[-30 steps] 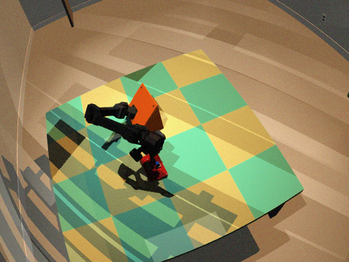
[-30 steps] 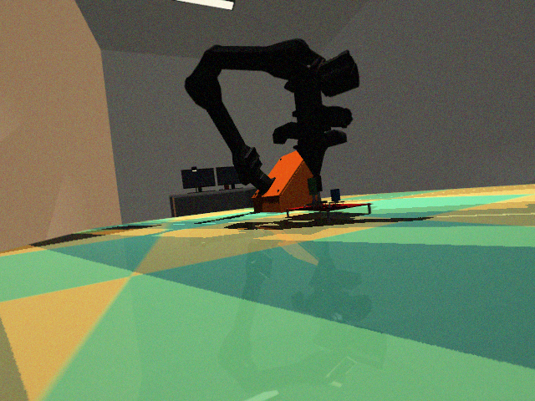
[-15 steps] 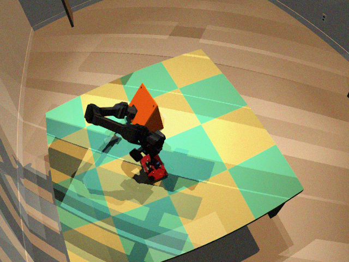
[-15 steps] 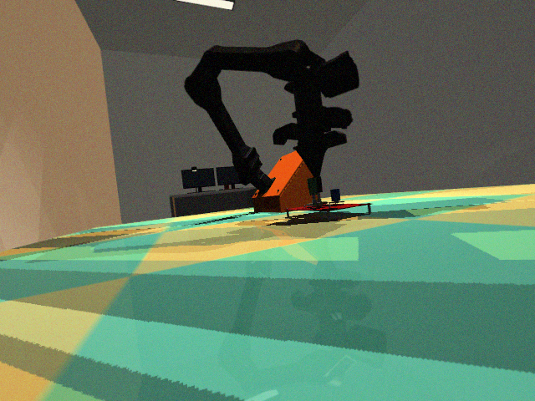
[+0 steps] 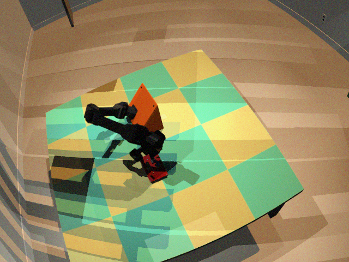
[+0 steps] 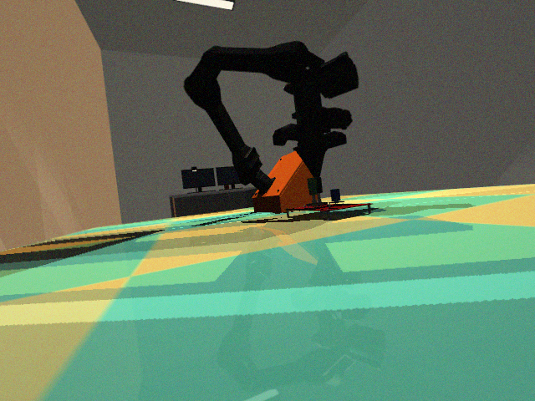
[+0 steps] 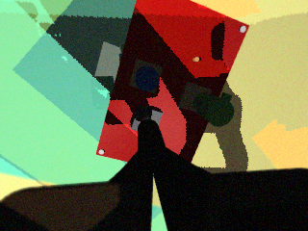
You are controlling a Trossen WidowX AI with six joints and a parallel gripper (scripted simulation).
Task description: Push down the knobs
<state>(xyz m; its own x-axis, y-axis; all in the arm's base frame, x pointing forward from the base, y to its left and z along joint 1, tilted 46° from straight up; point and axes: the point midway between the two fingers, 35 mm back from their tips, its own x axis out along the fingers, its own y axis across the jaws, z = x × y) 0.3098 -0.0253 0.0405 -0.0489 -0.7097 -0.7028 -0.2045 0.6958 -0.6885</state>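
Now: the green knob 4 cm to the right of my gripper tip, 3 cm ahead of it and 2 cm below it. From my gripper tip the other things lie so: black knob (3 cm below).
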